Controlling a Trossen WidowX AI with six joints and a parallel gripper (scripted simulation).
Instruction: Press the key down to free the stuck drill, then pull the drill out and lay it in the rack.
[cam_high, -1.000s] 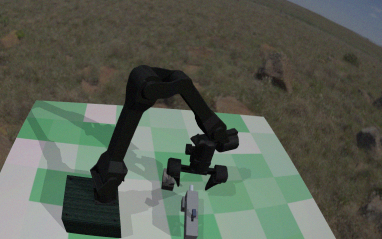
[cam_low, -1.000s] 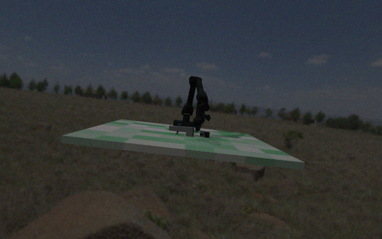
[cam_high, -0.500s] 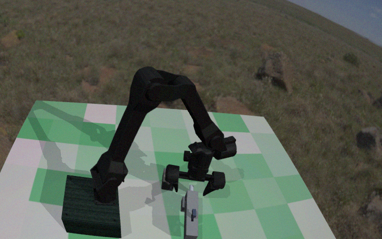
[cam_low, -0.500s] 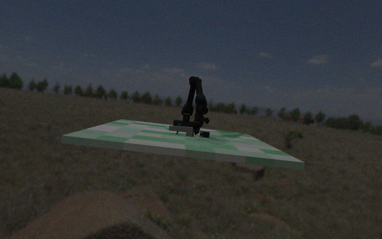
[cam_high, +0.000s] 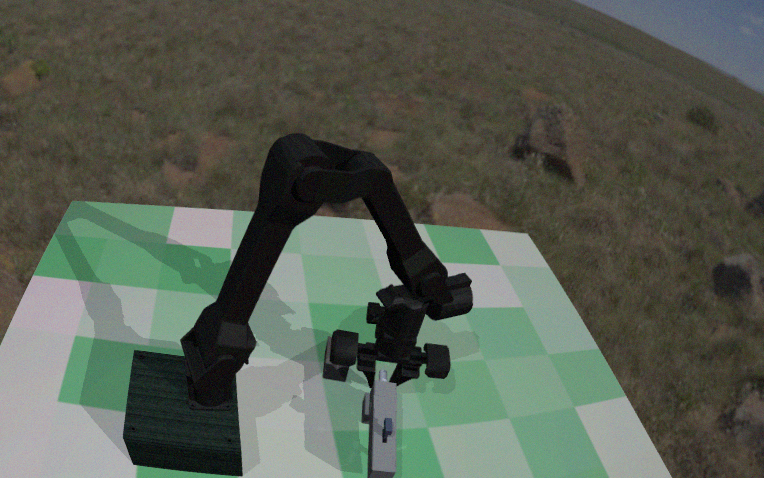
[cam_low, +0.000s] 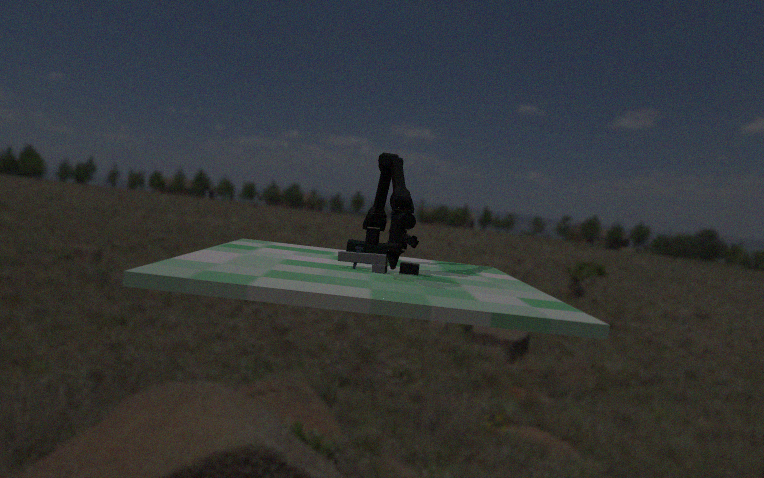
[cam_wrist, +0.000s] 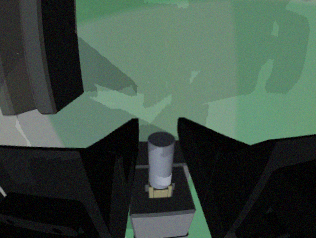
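Now: gripper tip 20 mm past the drill, 50 mm to the left of it and 30 mm below it. Also, from my gripper tip: blue key 40 mm behind, 130 mm to the right, 30 mm above; then rack 60 mm behind, 70 mm to the left; then grey housing block 40 mm behind, 110 mm to the right, 20 mm above.
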